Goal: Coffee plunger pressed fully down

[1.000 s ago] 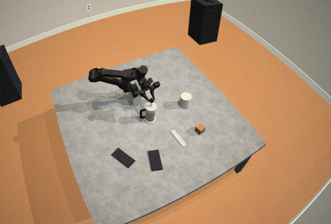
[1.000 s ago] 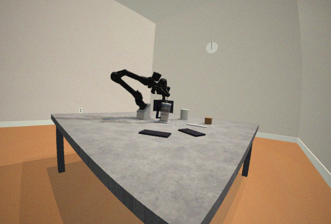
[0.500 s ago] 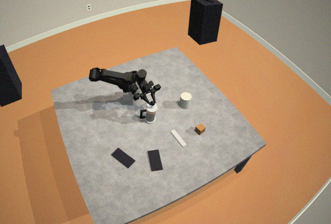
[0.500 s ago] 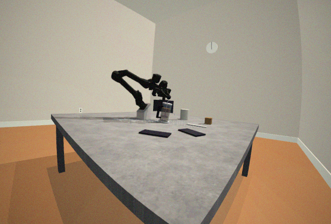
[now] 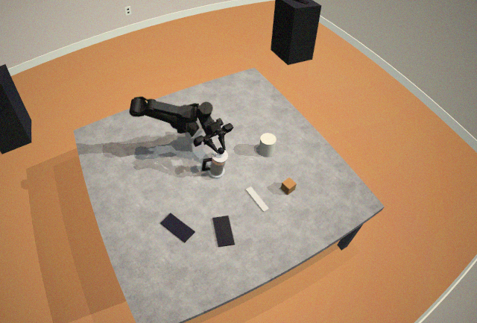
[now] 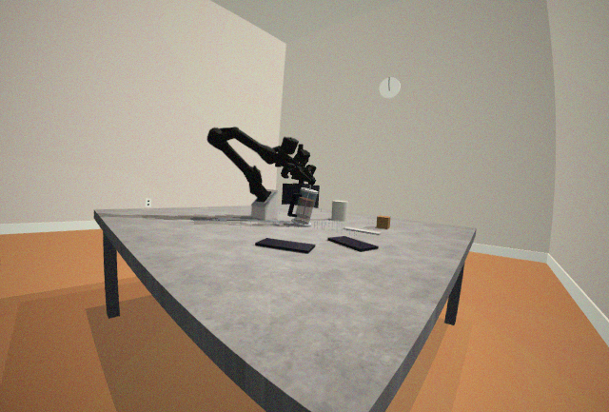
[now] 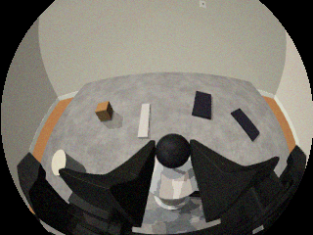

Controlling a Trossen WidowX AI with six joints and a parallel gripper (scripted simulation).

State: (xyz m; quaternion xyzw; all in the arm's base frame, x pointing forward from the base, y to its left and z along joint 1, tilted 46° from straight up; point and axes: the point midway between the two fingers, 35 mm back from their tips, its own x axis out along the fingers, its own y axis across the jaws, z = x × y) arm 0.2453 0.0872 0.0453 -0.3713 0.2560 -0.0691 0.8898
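My gripper tip is 90 mm above the coffee press, 30 mm past it and 20 mm to the left of it. Also, from my gripper tip: orange cube (250 mm to the left, 210 mm ahead, 160 mm below).
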